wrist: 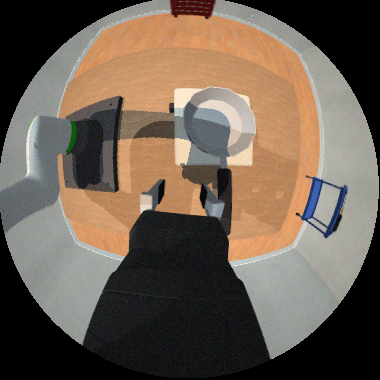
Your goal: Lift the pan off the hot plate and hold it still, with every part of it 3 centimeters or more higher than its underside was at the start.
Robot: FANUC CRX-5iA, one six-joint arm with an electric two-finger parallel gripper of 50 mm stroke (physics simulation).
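Places are measured from the arm's base along level axes (x ahead, y left, z up), in millimetres.
Pixels of known places: gripper, fingertip midpoint: (182, 188); arm's base at its link origin: (78, 136).
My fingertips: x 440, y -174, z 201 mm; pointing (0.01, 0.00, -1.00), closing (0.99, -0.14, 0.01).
For each thing: its middle in the pictures, then the offset to it from my fingertips. "*": a spot on its surface instead. Level surfaces: height alone.
- light grey pan at the middle of its body: (224, 159) dx +100, dy +36, dz -114 mm
- pan's black handle at a spot on its surface: (225, 185) * dx +100, dy -25, dz -98 mm
- wooden table at its surface level: dz -227 mm
A light grey pan (212, 122) sits on the cream, square hot plate (183, 156) in the upper middle of the wrist view. The pan's black handle (225, 185) points down the view, toward my gripper's housing. My gripper (182, 188) is open, with nothing between its fingers. The handle shows to the right of both fingers; its lower part passes beside and partly behind the right finger. The height between the fingertips and the handle is hard to tell. The hot plate's underside and the pan's base are hidden.
The wooden table (150, 65) carries the dark robot base plate (110, 165) at left, with the grey arm (45, 145) above it. A blue cart (312, 199) stands on the floor beyond the table's right edge. A dark red rack (192, 7) shows at the top.
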